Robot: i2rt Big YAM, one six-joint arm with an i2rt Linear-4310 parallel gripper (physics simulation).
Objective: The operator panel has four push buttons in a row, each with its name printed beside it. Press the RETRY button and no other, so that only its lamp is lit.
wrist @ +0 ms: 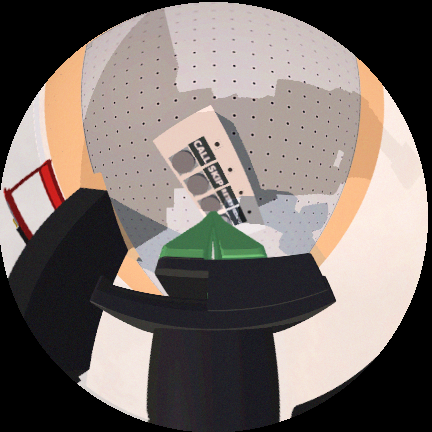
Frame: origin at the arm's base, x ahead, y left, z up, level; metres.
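Seen in the pictures: gripper, fingertip midpoint: [212, 216].
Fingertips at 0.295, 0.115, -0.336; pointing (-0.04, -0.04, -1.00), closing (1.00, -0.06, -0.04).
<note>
Offsets run from my fingertips to a thing's top centre, as dx, dy, dz. "*": to the spot under its first point. Level surfaces: height alone.
The operator panel @(* -0.015, +0.084, -0.036) [192, 122] is a pale box that lies aslant on the perforated board, with round grey buttons in a row and dark name labels beside them. The CALL button @(* -0.028, +0.045, -0.033) [183, 161] is farthest from my gripper, then the SKIP button @(* -0.016, +0.018, -0.033) [198, 184], then the RETRY button @(* -0.005, -0.007, -0.033) [209, 203]. A fourth button @(* +0.014, -0.030, -0.034) [226, 218] is partly hidden behind the green fingertips, and its label is too small to read. Small dark dots, one beside each label, show no light. My gripper [212, 216] is shut and empty, its tips in view just below the RETRY button; their height above the panel is unclear.
The grey perforated board @(dz -0.089) [220, 65] lies under the panel, with an orange border [65, 120] at its sides. A red frame [49, 184] stands at the left, beside a large black part [60, 260]. Shadows cross the board.
</note>
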